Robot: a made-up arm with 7 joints.
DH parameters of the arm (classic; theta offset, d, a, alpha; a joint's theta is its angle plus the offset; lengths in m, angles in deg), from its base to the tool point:
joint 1: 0 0.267 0 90
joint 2: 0 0.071 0 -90
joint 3: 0 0.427 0.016 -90
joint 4: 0 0.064 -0.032 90
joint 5: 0 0.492 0 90
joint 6: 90 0.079 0.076 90
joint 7: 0 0.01 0 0
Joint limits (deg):
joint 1: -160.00..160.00
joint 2: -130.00..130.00
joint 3: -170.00..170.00
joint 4: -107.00..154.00
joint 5: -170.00..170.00
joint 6: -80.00..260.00
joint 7: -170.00..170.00
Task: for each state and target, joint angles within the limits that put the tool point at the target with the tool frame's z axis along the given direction. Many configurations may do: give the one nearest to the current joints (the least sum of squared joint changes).
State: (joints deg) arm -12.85 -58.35 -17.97 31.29 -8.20 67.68 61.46
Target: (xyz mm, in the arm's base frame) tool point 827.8 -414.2 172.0 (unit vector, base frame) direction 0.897 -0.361 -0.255
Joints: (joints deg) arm -20.73 -87.97 -9.63 26.90 -9.21 100.26 61.46
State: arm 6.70 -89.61 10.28 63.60 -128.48 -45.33 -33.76
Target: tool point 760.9 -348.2 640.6 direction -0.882 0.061 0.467
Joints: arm -21.47 -41.97 -6.17 55.41 -132.56 -60.26 -33.76
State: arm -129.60 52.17 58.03 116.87 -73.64 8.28 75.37
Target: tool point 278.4 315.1 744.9 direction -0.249 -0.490 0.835
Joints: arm -77.64 78.69 34.89 110.50 -86.59 36.55 75.37
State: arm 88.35 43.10 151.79 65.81 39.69 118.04 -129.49
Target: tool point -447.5 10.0 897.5 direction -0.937 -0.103 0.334
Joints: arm 50.54 3.38 123.32 63.37 68.26 78.50 -129.49
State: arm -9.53 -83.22 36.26 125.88 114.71 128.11 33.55
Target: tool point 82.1 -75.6 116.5 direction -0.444 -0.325 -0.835
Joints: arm -23.52 -55.87 13.49 152.88 85.46 126.07 33.55
